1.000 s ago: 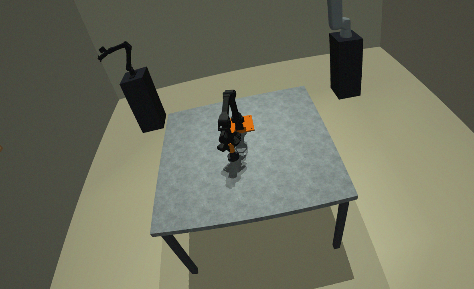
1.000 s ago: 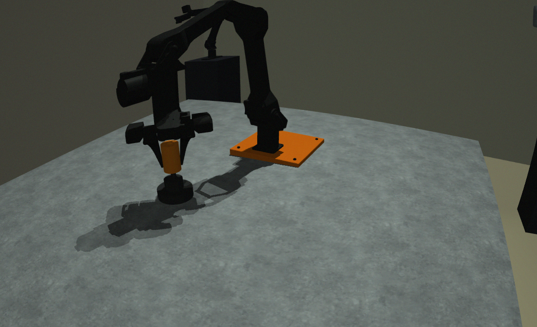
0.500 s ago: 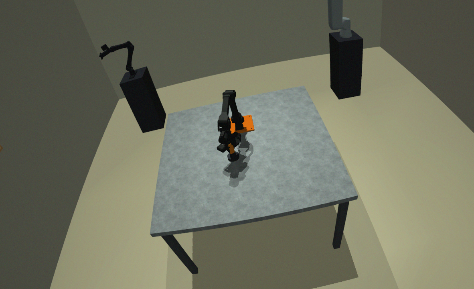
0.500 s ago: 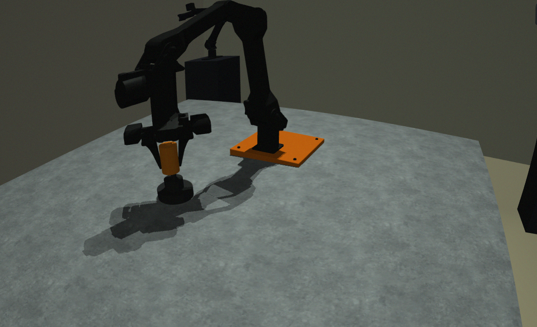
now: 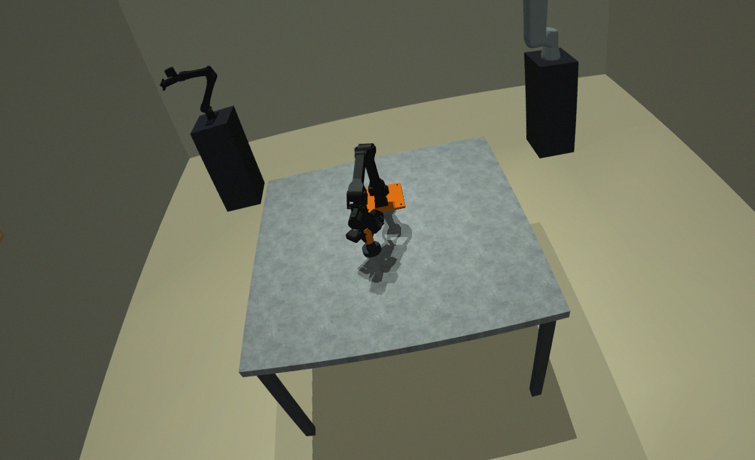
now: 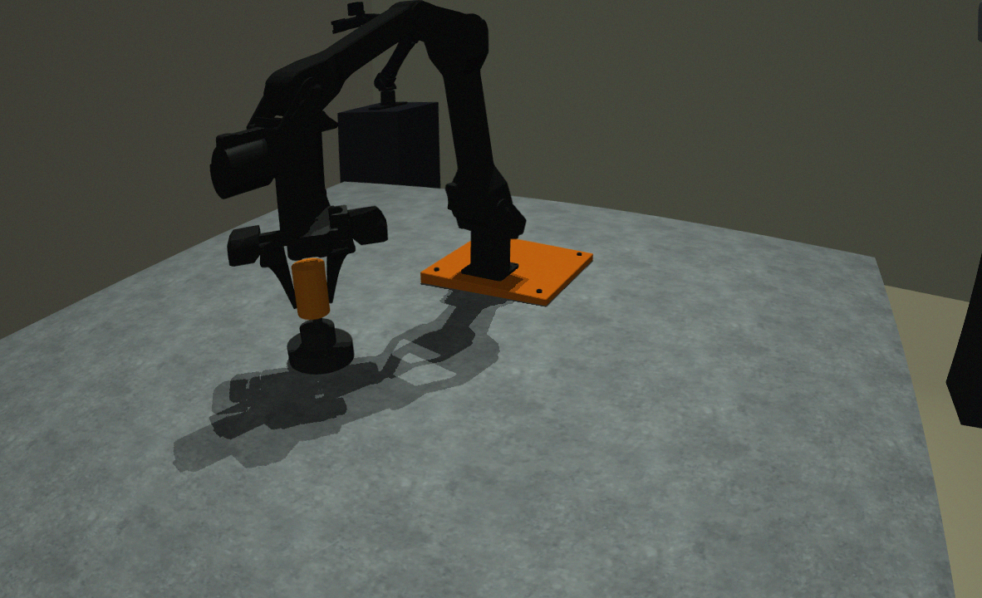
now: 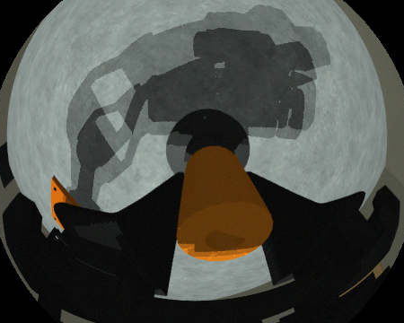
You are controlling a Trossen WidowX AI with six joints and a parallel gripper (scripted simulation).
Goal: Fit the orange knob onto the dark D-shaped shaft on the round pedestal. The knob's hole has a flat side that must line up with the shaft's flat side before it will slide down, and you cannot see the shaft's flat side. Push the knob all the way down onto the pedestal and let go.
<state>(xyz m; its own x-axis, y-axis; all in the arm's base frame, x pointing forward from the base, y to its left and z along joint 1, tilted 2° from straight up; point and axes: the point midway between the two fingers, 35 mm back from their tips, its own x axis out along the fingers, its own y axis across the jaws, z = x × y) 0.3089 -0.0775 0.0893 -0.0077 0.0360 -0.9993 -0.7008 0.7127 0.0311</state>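
The orange knob lies 20 mm above my gripper tip. The rest, counted from my gripper tip: round pedestal: 40 mm below.
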